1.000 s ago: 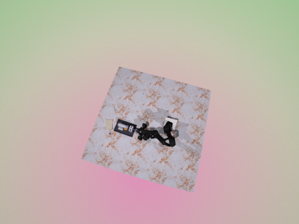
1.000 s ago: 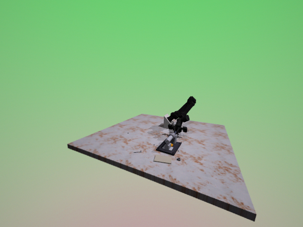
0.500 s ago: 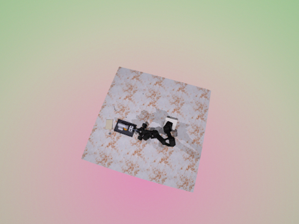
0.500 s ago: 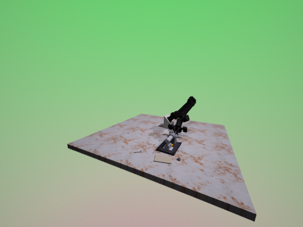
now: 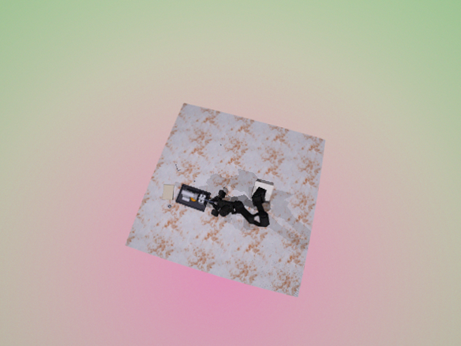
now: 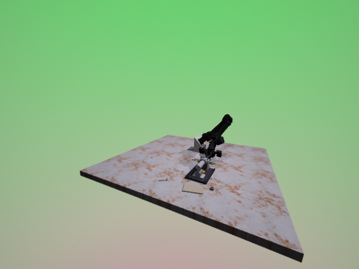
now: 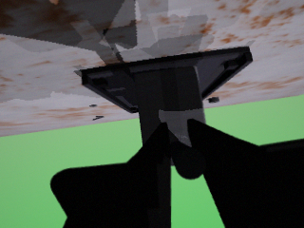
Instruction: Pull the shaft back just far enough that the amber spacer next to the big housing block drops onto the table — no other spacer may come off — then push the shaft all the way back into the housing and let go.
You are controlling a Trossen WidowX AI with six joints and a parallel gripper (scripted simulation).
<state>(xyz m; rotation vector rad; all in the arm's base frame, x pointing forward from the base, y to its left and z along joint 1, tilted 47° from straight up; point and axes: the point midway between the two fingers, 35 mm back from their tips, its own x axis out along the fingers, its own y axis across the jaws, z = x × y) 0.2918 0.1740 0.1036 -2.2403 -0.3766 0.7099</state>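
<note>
My gripper tip is 120 mm short of the amber spacer, 50 mm above it and 10 mm to the right of it. From my gripper tip the other things lie so: thin dark pin: 340 mm ahead, 160 mm to the right, 60 mm below; dark ring: 270 mm ahead, 140 mm to the left, 60 mm below; beige card: 330 mm ahead, 60 mm below, 40 mm to the left.
</note>
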